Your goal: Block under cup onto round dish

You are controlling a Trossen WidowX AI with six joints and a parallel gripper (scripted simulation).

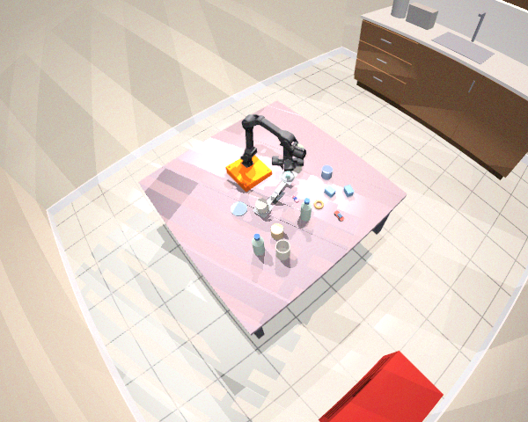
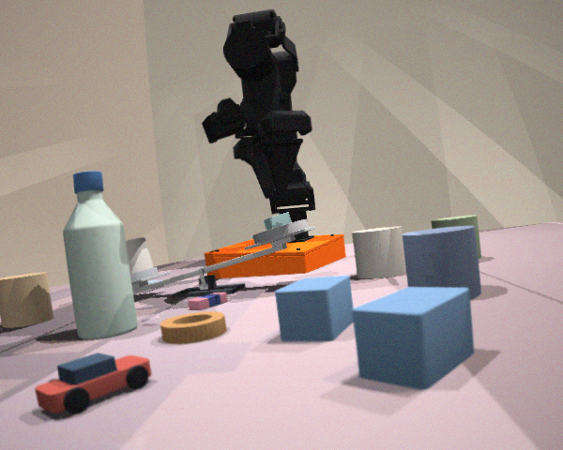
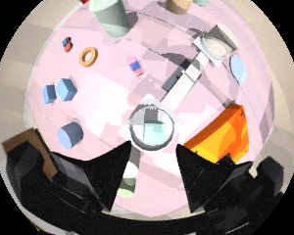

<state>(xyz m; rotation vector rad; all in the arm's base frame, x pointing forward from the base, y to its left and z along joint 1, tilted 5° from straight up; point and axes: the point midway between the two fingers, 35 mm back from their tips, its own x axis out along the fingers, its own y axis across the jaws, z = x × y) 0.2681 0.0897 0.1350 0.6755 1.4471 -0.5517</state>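
Now: gripper tip 40 mm above the pale teal block. Round my gripper tip: ring: 250 mm ahead, 120 mm below, 20 mm to the left; then white cup: 150 mm to the left, 90 mm below, 50 mm behind; then blue cylinder: 230 mm to the left, 140 mm ahead, 90 mm below.
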